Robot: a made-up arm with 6 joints.
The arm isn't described. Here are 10 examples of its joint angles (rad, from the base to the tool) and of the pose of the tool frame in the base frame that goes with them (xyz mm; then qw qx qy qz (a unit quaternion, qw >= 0)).
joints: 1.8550 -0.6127 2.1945 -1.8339 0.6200 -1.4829
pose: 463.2 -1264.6 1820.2 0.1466 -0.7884 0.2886 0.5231
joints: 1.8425 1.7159 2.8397 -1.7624 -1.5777 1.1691
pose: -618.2 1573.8 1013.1 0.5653 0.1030 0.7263 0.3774
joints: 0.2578 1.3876 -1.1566 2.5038 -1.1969 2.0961
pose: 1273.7 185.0 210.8 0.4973 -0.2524 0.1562 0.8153
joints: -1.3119 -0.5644 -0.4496 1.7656 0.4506 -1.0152
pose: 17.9 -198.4 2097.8 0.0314 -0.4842 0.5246 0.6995
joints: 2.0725 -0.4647 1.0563 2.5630 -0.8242 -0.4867
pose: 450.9 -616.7 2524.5 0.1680 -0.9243 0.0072 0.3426
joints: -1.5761 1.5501 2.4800 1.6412 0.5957 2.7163
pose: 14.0 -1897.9 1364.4 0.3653 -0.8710 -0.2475 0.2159
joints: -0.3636 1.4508 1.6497 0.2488 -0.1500 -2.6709
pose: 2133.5 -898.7 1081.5 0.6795 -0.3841 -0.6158 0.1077
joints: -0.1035 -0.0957 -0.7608 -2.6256 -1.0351 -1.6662
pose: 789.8 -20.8 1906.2 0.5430 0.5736 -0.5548 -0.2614
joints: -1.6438 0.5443 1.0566 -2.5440 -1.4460 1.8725
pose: -21.6 -1282.8 2413.1 0.2147 0.9042 -0.2653 -0.2567
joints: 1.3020 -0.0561 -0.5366 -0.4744 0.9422 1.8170
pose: 362.9 812.6 1973.8 0.5091 0.8035 -0.1936 -0.2401
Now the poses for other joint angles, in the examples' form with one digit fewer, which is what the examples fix.
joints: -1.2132 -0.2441 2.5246 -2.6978 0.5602 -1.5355
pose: -372 802 2085 0.226 -0.010 0.937 -0.267
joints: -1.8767 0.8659 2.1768 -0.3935 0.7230 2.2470
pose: -479 -1082 2288 0.132 0.298 0.923 -0.204
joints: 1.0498 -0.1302 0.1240 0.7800 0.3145 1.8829
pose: 362 577 2431 0.471 0.636 -0.567 0.229
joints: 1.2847 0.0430 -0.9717 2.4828 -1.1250 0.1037
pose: 377 866 1686 0.684 0.317 -0.636 0.165
